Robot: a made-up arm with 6 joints. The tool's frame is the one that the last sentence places.
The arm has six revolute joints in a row. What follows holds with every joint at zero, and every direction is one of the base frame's.
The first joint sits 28 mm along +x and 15 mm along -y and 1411 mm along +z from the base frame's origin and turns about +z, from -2.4 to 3.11 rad.
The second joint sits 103 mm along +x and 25 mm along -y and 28 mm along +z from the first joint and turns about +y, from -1.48 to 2.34 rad.
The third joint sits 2 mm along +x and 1 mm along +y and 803 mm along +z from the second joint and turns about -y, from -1.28 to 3.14 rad.
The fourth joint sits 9 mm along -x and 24 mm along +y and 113 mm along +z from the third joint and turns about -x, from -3.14 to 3.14 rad.
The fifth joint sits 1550 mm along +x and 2 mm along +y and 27 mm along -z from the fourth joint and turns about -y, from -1.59 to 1.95 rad.
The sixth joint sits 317 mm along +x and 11 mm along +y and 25 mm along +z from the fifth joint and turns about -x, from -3.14 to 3.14 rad.
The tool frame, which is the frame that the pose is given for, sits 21 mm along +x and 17 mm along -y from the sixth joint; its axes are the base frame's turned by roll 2.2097, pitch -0.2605 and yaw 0.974 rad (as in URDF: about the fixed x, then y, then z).
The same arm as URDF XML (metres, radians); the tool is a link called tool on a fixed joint. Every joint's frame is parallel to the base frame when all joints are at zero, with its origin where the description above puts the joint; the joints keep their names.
<robot name="arm">
<joint name="tool_fixed" type="fixed"><parent link="link6"/><child link="tool"/><origin xyz="0.021 -0.017 0" rpy="2.2097 -0.2605 0.974"/></joint>
<joint name="joint 6" type="revolute"><parent link="link5"/><child link="link6"/><origin xyz="0.317 0.011 0.025"/><axis xyz="-1 0 0"/><limit lower="-3.14" upper="3.14"/></joint>
<joint name="joint 5" type="revolute"><parent link="link4"/><child link="link5"/><origin xyz="1.55 0.002 -0.027"/><axis xyz="0 -1 0"/><limit lower="-1.59" upper="1.95"/></joint>
<joint name="joint 4" type="revolute"><parent link="link3"/><child link="link4"/><origin xyz="-0.009 0.024 0.113"/><axis xyz="-1 0 0"/><limit lower="-3.14" upper="3.14"/></joint>
<joint name="joint 3" type="revolute"><parent link="link2"/><child link="link3"/><origin xyz="0.002 0.001 0.803"/><axis xyz="0 -1 0"/><limit lower="-1.28" upper="3.14"/></joint>
<joint name="joint 2" type="revolute"><parent link="link1"/><child link="link2"/><origin xyz="0.103 -0.025 0.028"/><axis xyz="0 1 0"/><limit lower="-1.48" upper="2.34"/></joint>
<joint name="joint 1" type="revolute"><parent link="base_link"/><child link="link1"/><origin xyz="0.028 -0.015 1.411"/><axis xyz="0 0 1"/><limit lower="-2.4" upper="3.11"/></joint>
<link name="base_link"/>
<link name="link1"/>
<link name="link2"/>
<link name="link3"/>
<link name="link4"/>
<link name="link5"/>
<link name="link6"/>
<link name="tool"/>
</robot>

